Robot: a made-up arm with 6 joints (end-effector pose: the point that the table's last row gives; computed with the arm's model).
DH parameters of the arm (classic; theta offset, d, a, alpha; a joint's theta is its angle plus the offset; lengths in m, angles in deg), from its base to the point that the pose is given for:
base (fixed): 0 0.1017 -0.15 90
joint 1: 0 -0.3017 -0.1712 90
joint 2: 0 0.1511 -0.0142 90
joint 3: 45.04 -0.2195 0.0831 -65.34
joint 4: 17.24 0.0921 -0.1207 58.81
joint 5: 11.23 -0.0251 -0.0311 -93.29
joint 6: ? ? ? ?
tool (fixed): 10.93 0.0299 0 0
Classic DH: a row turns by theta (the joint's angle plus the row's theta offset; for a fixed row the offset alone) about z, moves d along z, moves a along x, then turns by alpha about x.
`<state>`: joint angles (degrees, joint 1 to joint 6).
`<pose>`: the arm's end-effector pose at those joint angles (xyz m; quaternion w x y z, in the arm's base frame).
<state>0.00 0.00 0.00 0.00 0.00 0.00</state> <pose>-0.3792 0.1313 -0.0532 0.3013 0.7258 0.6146 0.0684</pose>
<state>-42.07 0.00 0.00 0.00 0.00 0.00</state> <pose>-0.4239 0.1313 0.1403 0.0607 0.7020 0.6818 -0.1967</pose>
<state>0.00 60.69 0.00 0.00 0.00 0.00</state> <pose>-0.4982 0.2688 -0.0532 0.2946 0.9369 0.1637 -0.0932</pose>
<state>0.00 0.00 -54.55 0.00 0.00 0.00</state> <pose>-0.3577 0.1313 -0.0872 0.5494 0.6138 0.4081 0.3935</pose>
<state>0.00 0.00 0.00 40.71 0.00 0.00</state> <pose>-0.3268 0.1906 -0.0671 0.3710 0.7603 0.4731 -0.2459</pose>
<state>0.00 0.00 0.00 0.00 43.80 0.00</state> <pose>-0.3769 0.1243 -0.0771 0.0431 0.7699 0.6023 -0.2065</pose>
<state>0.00 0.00 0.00 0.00 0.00 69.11</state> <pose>-0.3887 0.1113 -0.0275 0.6701 0.5822 0.3564 -0.2916</pose>
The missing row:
joint 6: -85.29 -0.0317 0.0011 -93.5
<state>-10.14 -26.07 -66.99 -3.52 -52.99 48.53</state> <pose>-0.3319 0.1013 -0.0896 0.6296 0.4874 -0.0753 0.6003</pose>
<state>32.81 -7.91 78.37 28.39 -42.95 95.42</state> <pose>-0.2215 0.1928 -0.0542 0.8535 0.1637 0.2873 -0.4028</pose>
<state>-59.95 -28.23 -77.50 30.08 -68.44 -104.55</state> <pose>-0.4076 0.2375 0.1320 0.0211 -0.0757 -0.7481 -0.6590</pose>
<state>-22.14 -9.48 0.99 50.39 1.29 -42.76</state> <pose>-0.3534 0.2187 -0.0222 0.0393 0.7883 0.5798 -0.2022</pose>
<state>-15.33 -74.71 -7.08 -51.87 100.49 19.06</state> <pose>-0.1587 0.1797 -0.1598 0.0419 -0.1916 0.9502 -0.2422</pose>
